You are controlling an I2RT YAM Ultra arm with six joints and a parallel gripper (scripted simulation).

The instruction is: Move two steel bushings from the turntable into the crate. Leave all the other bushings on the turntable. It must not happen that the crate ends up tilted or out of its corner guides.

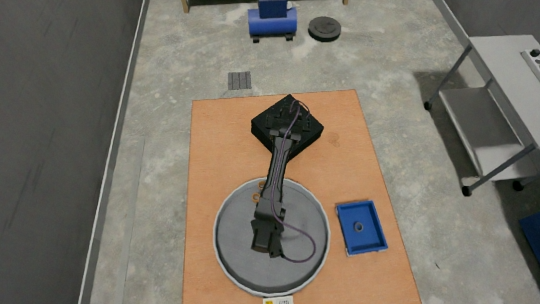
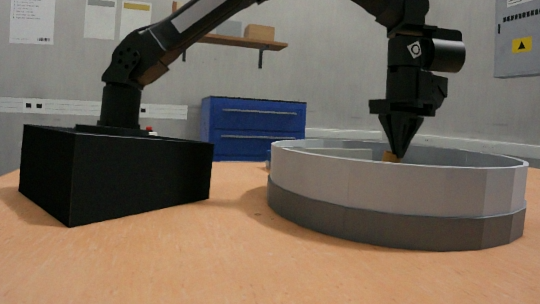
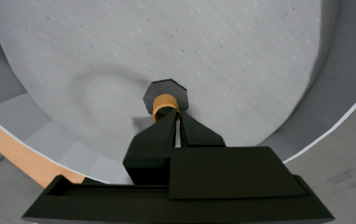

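My gripper is now 4 cm above the grey turntable, 1 cm to the right of it and 1 cm past it. The rest, counted from my hand: blue crate 36 cm to the left, 7 cm below, 6 cm behind.
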